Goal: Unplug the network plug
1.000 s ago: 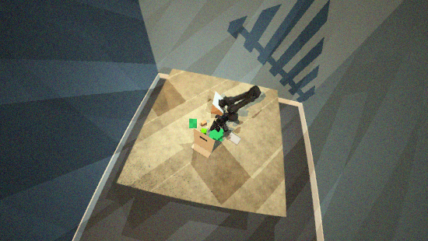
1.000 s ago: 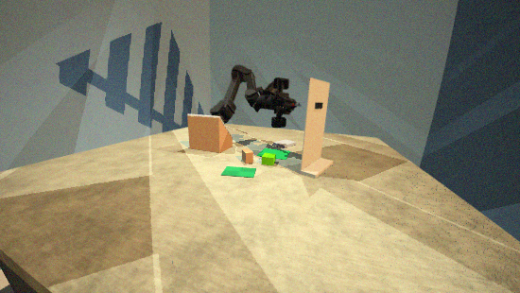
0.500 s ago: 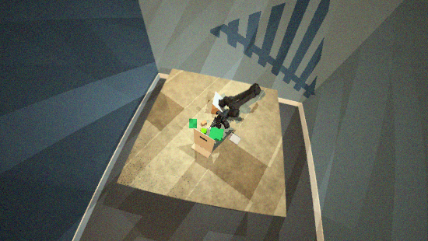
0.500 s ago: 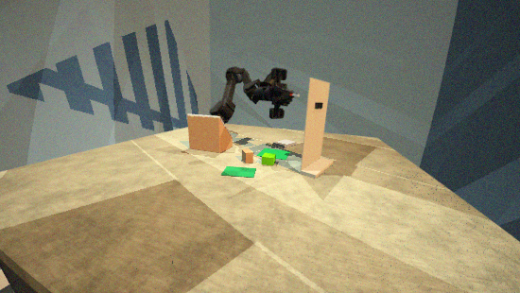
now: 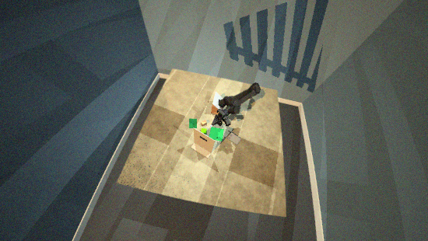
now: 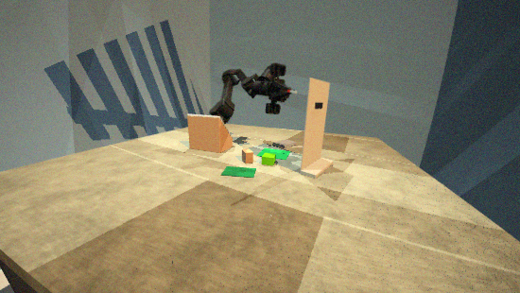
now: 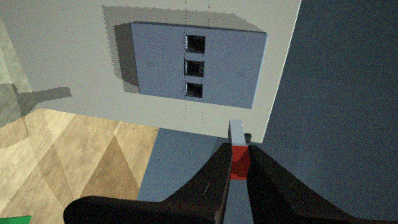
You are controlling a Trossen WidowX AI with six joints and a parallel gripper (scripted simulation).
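Now: the flat green square 250 mm below my gripper tip, 60 mm to the left of it and 50 mm behind it. Also, from my gripper tip: upright tan panel (120 mm below, 100 mm ahead, 50 mm to the right).
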